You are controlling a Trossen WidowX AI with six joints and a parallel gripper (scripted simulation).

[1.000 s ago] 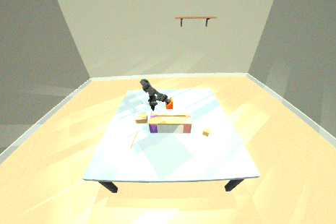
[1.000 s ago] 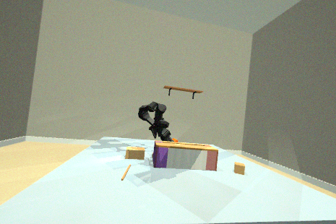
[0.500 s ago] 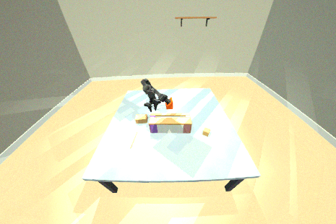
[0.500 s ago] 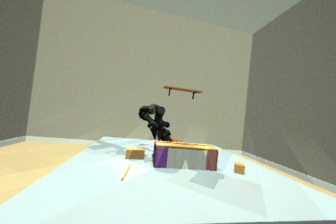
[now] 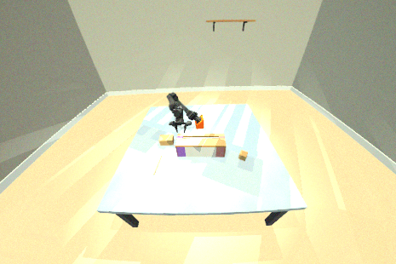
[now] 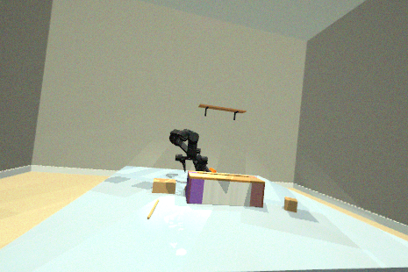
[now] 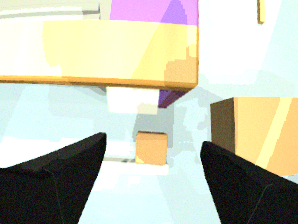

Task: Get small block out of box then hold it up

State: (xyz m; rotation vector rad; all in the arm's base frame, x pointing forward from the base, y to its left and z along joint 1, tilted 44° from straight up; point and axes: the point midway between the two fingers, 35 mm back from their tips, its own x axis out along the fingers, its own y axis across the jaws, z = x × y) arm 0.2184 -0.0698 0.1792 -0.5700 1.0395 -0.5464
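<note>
My gripper tip is now 2 cm past the tan block and 9 cm above it. The rest, counted from my gripper tip: box 8 cm ahead, 16 cm to the left, 5 cm below; thin yellow stick 24 cm ahead, 19 cm to the right, 11 cm below.
</note>
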